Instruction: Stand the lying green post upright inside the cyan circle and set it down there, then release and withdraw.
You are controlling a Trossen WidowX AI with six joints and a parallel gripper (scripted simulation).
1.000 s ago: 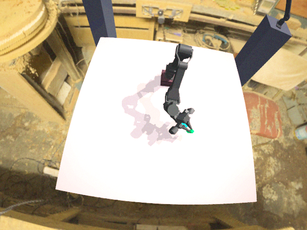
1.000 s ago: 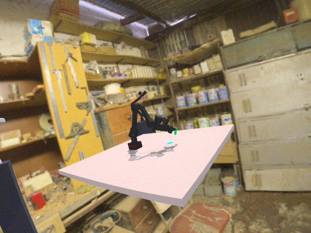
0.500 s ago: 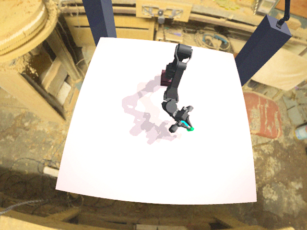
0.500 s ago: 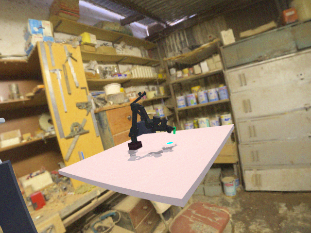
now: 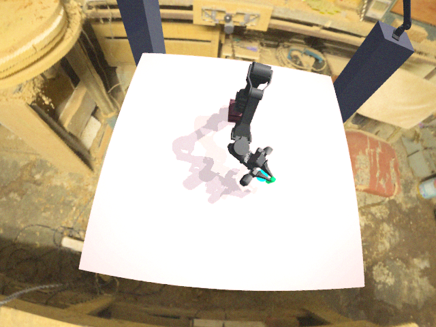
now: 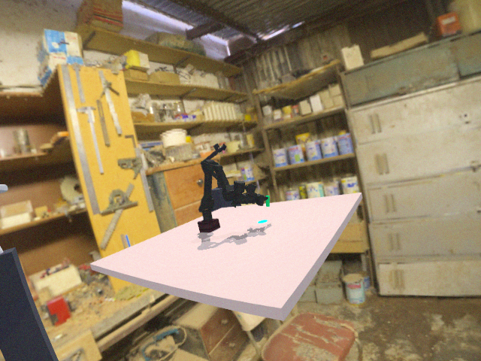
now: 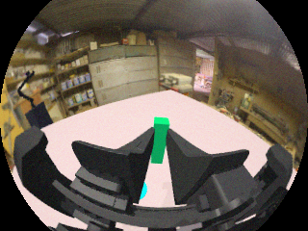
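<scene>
Right now my gripper tip is 140 mm above the cyan circle, 70 mm past it and 20 mm to the left of it. Also, from my gripper tip: green post 20 mm below.
</scene>
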